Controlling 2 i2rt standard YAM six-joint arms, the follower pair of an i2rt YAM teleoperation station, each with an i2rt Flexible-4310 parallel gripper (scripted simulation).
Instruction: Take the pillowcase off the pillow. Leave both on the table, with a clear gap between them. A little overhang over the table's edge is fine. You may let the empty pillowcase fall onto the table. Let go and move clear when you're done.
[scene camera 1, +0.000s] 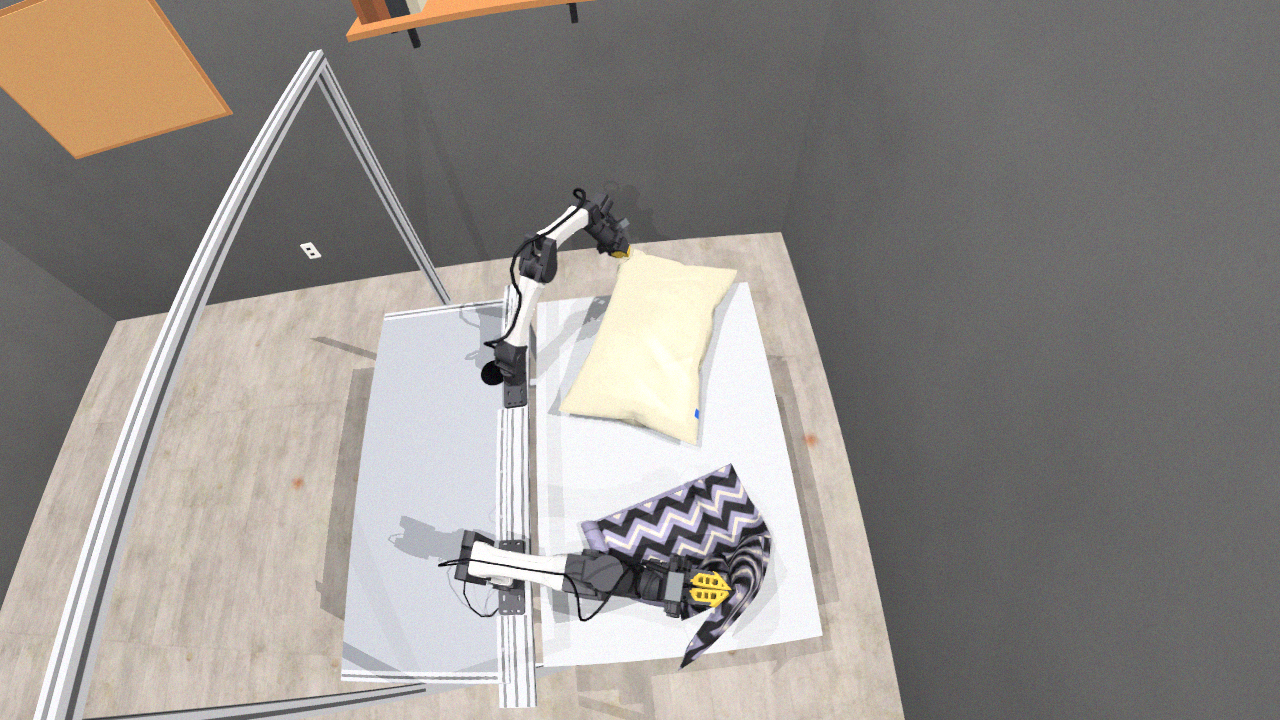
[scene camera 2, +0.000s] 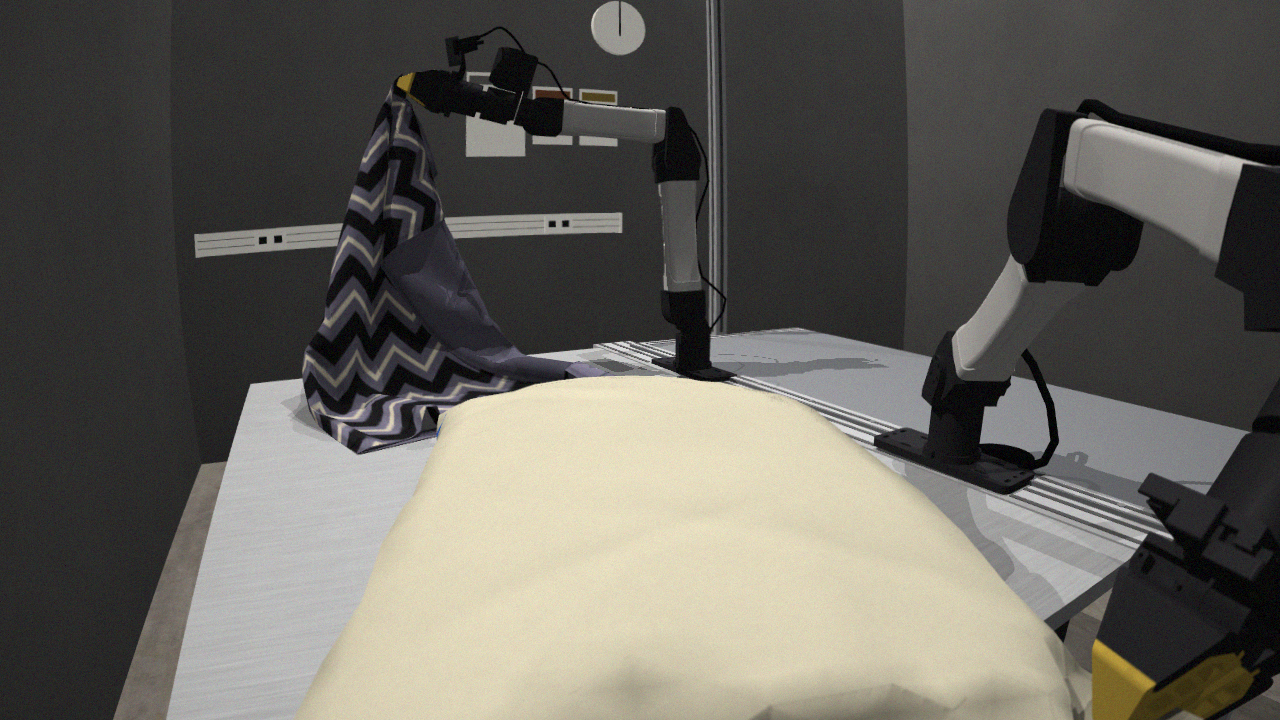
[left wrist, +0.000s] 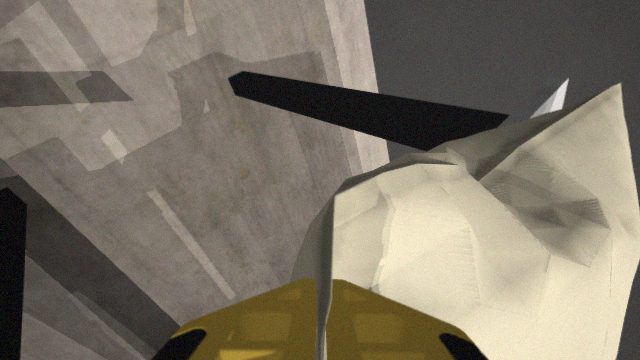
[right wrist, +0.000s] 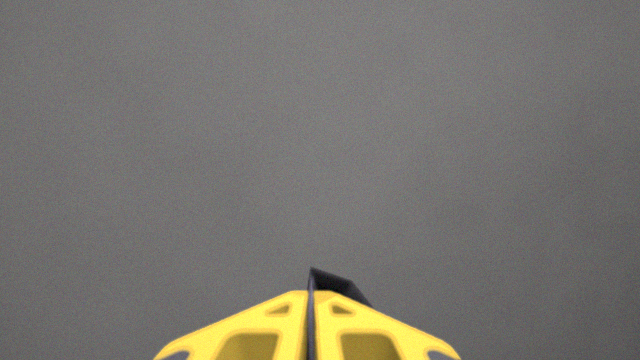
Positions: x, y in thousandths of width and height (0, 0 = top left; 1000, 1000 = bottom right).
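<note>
You'd find my left gripper in scene camera 1 (scene camera 1: 491, 356) and in the left wrist view (left wrist: 502, 818), and my right gripper (scene camera 2: 311, 115) is visible too. There's a zigzag pillowcase, which scene camera 2 shows (scene camera 2: 317, 469), and so does scene camera 1 (scene camera 1: 555, 723). I can also see a cream pillow (scene camera 2: 486, 751), and that pillow appears in scene camera 1 (scene camera 1: 503, 513) and in the left wrist view (left wrist: 807, 654) as well.
</note>
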